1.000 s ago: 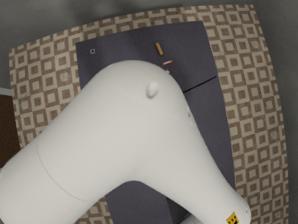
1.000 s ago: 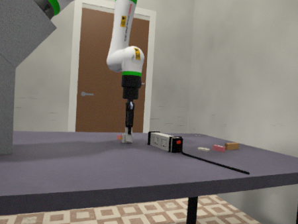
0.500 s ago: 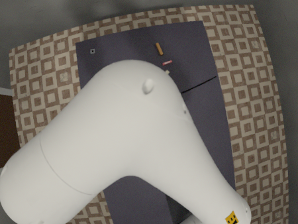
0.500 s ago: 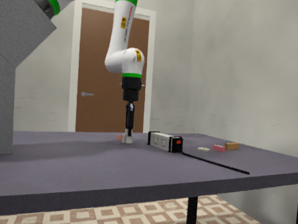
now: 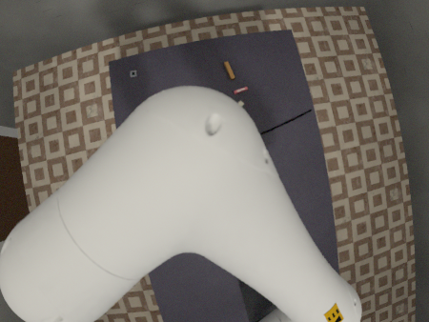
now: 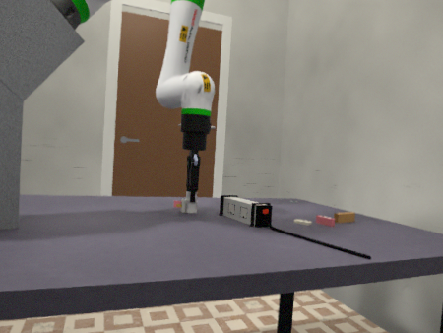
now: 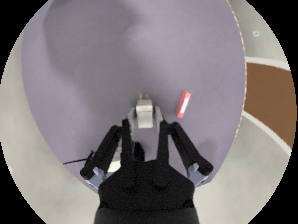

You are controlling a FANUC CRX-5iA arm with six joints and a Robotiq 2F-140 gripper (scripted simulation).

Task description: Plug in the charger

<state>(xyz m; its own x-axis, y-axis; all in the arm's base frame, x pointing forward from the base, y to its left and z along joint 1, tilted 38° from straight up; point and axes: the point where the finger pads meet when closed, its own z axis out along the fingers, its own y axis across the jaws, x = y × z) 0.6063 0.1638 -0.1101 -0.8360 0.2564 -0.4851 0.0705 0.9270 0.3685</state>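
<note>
My gripper is now 10 mm past the charger and 10 mm above it. The rest, counted from my hand: power strip: 150 mm ahead, 120 mm to the right, 10 mm below; red switch: 160 mm ahead, 220 mm to the right, 10 mm above.
</note>
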